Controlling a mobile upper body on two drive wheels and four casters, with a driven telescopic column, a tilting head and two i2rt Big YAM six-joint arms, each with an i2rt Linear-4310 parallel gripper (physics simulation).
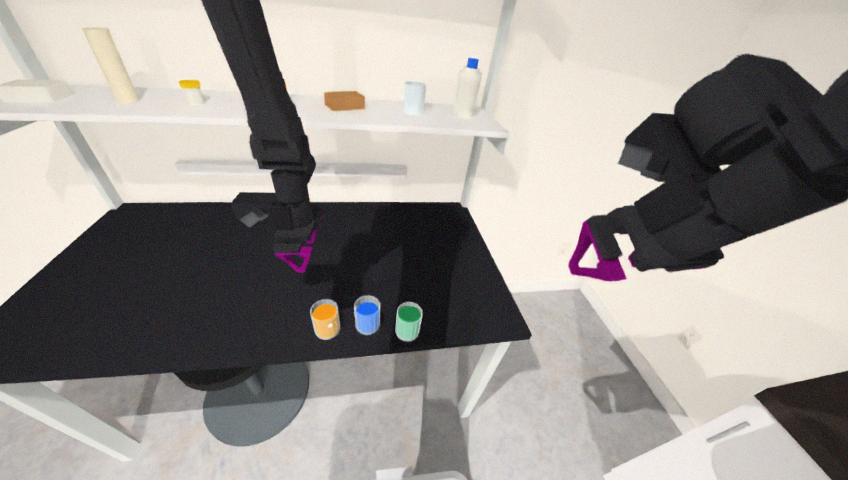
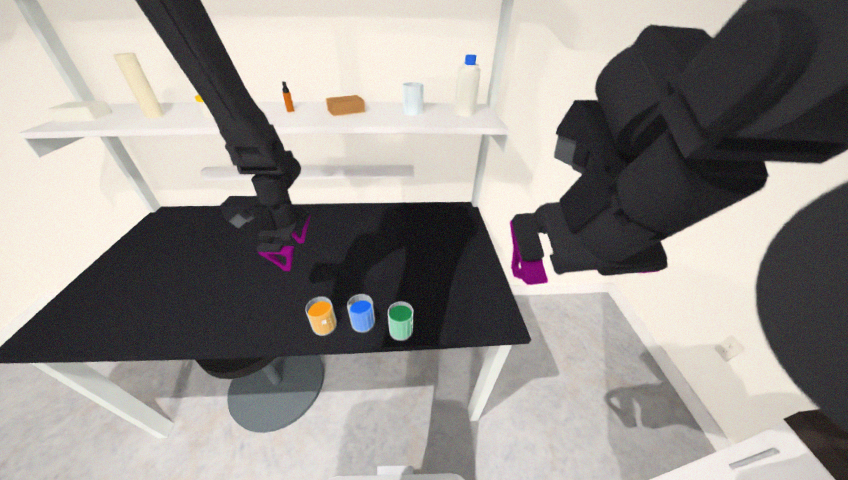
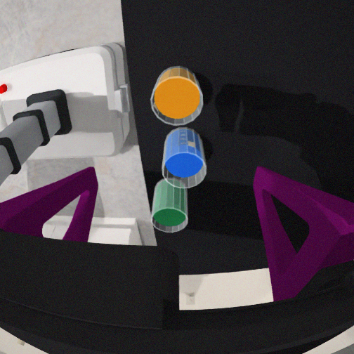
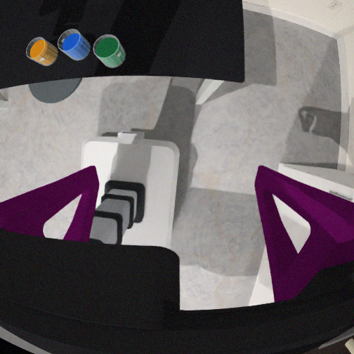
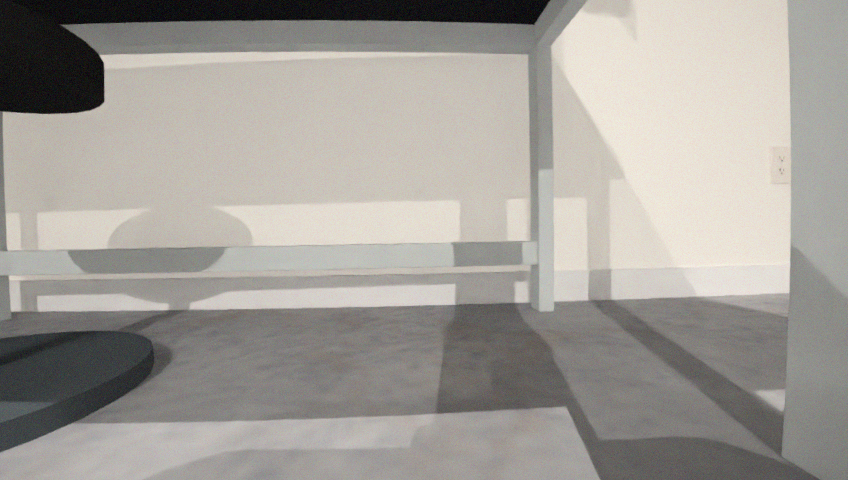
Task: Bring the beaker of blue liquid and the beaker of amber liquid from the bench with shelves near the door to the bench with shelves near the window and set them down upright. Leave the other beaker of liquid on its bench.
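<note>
The amber beaker (image 1: 325,321) (image 2: 321,317) (image 3: 177,97) (image 4: 42,52), the blue beaker (image 1: 367,317) (image 2: 361,315) (image 3: 184,162) (image 4: 74,45) and the green beaker (image 1: 408,322) (image 2: 400,321) (image 3: 170,210) (image 4: 109,50) stand upright in a row near the front edge of the black bench (image 1: 148,285) (image 2: 148,285) (image 3: 300,40) (image 4: 210,30). My left gripper (image 1: 307,255) (image 2: 294,255) (image 3: 175,175) is open and empty, above the bench behind and left of the amber beaker. My right gripper (image 1: 657,273) (image 2: 595,277) (image 4: 176,174) is open and empty, off the bench's right end.
A shelf (image 1: 368,121) (image 2: 357,126) with a bottle, a glass and several other items hangs above the bench. A stool (image 1: 249,416) (image 2: 276,398) (image 5: 65,362) stands under it. A white cabinet (image 1: 684,443) (image 2: 726,457) is at the lower right.
</note>
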